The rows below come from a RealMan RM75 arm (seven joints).
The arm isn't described. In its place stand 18 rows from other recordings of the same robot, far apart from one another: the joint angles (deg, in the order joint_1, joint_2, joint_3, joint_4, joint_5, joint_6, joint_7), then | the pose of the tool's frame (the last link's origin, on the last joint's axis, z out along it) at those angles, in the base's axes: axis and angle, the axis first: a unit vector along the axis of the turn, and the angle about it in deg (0 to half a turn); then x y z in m.
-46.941 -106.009 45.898 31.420 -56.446 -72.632 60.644 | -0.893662 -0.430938 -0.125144 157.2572 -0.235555 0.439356 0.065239
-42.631 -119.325 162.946 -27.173 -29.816 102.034 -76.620 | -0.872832 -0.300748 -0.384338 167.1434 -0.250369 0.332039 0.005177
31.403 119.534 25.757 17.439 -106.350 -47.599 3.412 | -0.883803 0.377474 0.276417 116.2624 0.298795 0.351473 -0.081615
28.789 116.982 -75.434 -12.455 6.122 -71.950 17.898 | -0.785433 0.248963 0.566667 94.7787 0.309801 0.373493 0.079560
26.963 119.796 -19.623 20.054 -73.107 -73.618 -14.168 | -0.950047 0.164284 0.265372 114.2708 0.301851 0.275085 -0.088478
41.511 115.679 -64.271 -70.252 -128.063 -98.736 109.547 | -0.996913 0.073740 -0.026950 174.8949 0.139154 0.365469 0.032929
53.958 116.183 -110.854 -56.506 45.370 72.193 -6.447 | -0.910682 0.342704 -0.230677 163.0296 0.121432 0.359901 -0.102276
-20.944 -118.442 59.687 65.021 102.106 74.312 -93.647 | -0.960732 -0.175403 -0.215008 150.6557 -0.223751 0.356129 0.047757
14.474 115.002 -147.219 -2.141 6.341 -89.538 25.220 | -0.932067 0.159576 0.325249 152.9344 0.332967 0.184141 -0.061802
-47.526 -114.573 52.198 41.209 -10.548 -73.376 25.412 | -0.795506 -0.570244 0.204920 147.2358 -0.285064 0.408537 0.035504
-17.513 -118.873 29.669 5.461 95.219 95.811 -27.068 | -0.897641 -0.131613 -0.420617 140.7875 -0.308868 0.230370 -0.035207
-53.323 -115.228 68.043 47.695 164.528 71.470 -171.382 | -0.822697 -0.542931 0.168512 140.3757 -0.199157 0.446402 0.019999
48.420 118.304 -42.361 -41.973 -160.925 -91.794 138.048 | -0.841068 0.522985 -0.138172 172.2260 0.246185 0.366703 -0.000744
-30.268 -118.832 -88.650 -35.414 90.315 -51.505 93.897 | -0.971792 -0.216444 -0.093660 162.9027 -0.244200 0.339838 -0.103166
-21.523 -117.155 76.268 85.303 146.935 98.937 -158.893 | -0.839840 -0.511541 0.181646 161.4258 -0.238892 0.299094 0.032776
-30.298 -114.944 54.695 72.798 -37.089 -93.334 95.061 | -0.989123 -0.008054 0.146869 162.5008 -0.249879 0.354028 0.080199
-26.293 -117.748 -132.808 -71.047 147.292 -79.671 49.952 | -0.883482 -0.466466 0.043222 143.1160 -0.299245 0.356700 0.094307
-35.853 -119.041 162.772 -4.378 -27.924 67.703 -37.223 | -0.956677 -0.180672 -0.228314 148.7498 -0.293741 0.321301 -0.081213
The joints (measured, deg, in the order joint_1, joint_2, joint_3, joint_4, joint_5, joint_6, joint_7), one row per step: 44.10 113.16 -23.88 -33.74 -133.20 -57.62 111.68; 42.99 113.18 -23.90 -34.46 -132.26 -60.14 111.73; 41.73 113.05 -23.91 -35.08 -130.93 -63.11 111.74; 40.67 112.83 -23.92 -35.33 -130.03 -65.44 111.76; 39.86 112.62 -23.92 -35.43 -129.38 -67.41 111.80; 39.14 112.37 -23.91 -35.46 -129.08 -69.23 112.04; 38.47 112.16 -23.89 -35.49 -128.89 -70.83 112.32; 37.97 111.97 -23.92 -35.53 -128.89 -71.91 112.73; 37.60 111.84 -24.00 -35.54 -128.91 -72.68 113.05; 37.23 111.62 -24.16 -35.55 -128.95 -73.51 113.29; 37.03 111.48 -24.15 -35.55 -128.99 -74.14 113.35
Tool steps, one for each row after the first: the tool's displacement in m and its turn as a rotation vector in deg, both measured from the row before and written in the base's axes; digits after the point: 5 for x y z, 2 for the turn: 0.00217 -0.00692 0.00034 -0.97 1.54 0.33; 0.00215 -0.00791 0.00114 -1.05 1.96 0.47; 0.00277 -0.00698 0.00086 -0.97 1.47 0.23; 0.00194 -0.00579 0.00046 -0.92 1.22 0.22; 0.00222 -0.00558 0.00041 -1.02 1.03 0.02; 0.00225 -0.00526 0.00030 -0.94 0.90 -0.09; 0.00209 -0.00387 0.00050 -0.71 0.58 -0.28; 0.00155 -0.00293 0.00010 -0.58 0.40 -0.22; 0.00160 -0.00292 0.00062 -0.64 0.25 -0.11; 0.00073 -0.00185 0.00048 -0.41 0.20 0.03
